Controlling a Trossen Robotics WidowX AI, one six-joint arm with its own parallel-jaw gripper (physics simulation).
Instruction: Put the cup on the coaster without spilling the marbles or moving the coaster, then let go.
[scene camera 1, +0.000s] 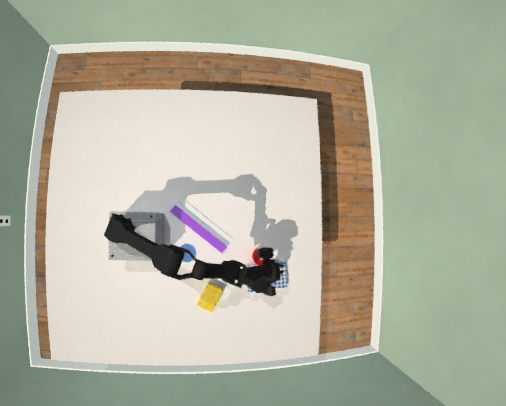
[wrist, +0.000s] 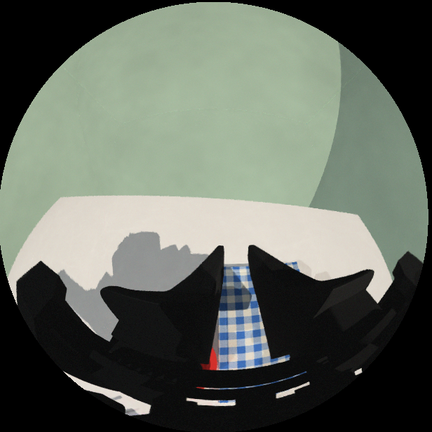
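Pixels of known places: gripper, fingertip midpoint: (scene camera 1: 284, 268); arm's base at its link origin: (scene camera 1: 123, 227).
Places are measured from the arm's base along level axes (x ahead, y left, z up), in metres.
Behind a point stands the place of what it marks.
Note:
The red cup (scene camera 1: 255, 259) {x 0.513, y -0.192, z -0.138 m} (wrist: 213, 361) is partly hidden by the gripper. Some green shows inside it in the scene view, and a red sliver of it shows low by the left finger in the wrist view. A flat round blue disc (scene camera 1: 188, 252), which looks like the coaster, lies near the arm's base, partly covered by the arm; it does not show in the wrist view. My gripper (scene camera 1: 279, 271) {x 0.615, y -0.224, z -0.039 m} (wrist: 235, 250) is nearly shut and empty, with a narrow gap between its fingers. It is above the checked block, with the cup beside it and not between the fingers.
A blue-and-white checked block (scene camera 1: 283, 277) {x 0.630, y -0.286, z -0.120 m} (wrist: 240, 330) lies under the gripper, close beside the cup. A long purple bar (scene camera 1: 199, 229) {x 0.281, y -0.035, z -0.120 m} lies diagonally between the disc and the cup. A yellow block (scene camera 1: 210, 297) {x 0.299, y -0.334, z -0.116 m} lies below the arm in the scene view.

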